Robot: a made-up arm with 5 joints.
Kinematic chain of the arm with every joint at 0, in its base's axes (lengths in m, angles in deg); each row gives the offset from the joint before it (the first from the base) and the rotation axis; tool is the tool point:
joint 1: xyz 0 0 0.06 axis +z
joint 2: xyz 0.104 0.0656 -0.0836 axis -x
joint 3: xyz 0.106 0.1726 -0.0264 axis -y
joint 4: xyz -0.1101 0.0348 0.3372 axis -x
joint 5: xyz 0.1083 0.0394 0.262 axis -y
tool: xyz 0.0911 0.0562 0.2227
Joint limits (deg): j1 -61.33..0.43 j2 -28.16..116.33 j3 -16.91..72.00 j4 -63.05..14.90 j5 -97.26..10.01
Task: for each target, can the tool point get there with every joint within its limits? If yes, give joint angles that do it. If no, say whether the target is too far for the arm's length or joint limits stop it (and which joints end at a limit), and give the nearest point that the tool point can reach.
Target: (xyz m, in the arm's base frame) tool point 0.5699 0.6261 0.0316
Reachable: yes | joints -27.14 63.36 17.09 -2.52 -47.18
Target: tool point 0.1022 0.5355 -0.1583
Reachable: yes | joints -25.93 87.10 58.97 -39.22 -83.80
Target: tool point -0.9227 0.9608 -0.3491
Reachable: no: too far | nearest point -0.4803 0.5970 -0.2166 | short by 0.588 m
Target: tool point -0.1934 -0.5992 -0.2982
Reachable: no: joint limits stop it (at a limit: joint 1, joint 2, joint 3, joint 4, joint 5) | nearest point -0.3893 -0.2111 0.0800 | short by 0.576 m
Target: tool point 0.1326 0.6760 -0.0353
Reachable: yes | joints -14.61 70.00 43.87 -16.89 -68.59
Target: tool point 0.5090 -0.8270 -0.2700
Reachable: no: joint limits stop it (at a limit: joint 1, joint 2, joint 3, joint 4) | nearest point 0.4872 -0.3778 -0.4987 | short by 0.504 m
